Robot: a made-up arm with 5 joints.
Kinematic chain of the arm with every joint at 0, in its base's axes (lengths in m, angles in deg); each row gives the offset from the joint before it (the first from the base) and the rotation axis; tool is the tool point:
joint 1: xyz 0 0 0.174 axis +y
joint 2: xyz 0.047 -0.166 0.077 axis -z
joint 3: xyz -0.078 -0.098 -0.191 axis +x
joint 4: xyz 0 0.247 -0.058 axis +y
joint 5: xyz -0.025 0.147 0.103 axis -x
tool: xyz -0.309 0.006 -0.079
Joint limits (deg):
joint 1: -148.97..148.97
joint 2: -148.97..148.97
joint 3: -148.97..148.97
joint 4: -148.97..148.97
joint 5: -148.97..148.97
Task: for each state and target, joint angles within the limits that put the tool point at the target. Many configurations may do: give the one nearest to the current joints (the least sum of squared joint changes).
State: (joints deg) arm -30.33 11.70 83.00 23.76 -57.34
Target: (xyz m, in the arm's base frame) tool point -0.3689 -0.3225 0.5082
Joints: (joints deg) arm -3.57 11.32 88.93 23.09 -64.64
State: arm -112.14 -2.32 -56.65 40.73 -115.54
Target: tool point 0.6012 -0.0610 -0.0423
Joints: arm -100.59 -4.71 -81.38 16.53 -108.20
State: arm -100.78 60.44 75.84 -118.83 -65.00
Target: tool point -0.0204 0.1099 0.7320
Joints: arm -122.54 71.14 24.68 -99.24 -81.72
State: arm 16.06 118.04 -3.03 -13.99 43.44
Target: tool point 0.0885 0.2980 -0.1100
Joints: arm 18.25 73.94 -4.58 -12.83 32.54
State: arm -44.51 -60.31 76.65 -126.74 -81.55
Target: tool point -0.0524 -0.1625 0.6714
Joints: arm -14.15 -58.00 122.23 -121.43 -79.48
